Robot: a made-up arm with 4 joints.
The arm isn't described. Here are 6 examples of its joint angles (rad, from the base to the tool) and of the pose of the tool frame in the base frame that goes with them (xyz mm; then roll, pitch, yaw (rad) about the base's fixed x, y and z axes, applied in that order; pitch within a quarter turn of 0, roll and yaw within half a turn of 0).
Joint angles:
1: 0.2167 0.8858 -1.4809 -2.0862
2: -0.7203 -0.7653 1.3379 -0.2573
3: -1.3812 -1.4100 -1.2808 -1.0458
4: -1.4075 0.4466 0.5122 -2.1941
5: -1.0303 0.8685 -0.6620 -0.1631
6: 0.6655 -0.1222 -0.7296 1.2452
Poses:
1: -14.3 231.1 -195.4 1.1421 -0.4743 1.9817
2: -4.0 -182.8 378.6 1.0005 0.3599 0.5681
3: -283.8 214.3 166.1 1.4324 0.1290 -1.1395
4: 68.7 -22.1 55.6 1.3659 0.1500 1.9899
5: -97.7 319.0 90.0 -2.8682 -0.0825 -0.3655
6: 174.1 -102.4 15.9 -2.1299 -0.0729 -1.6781
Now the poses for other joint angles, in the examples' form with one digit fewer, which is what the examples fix.
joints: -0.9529 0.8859 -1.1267 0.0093
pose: -164 382 164 -2.698 0.441 -0.388
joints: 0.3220 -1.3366 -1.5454 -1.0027
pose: 150 -48 -101 -2.883 -0.928 -2.384
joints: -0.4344 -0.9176 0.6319 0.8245
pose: -184 -156 262 1.882 -1.112 -0.895
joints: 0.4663 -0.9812 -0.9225 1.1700
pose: 48 -126 -63 -2.219 0.506 -2.365
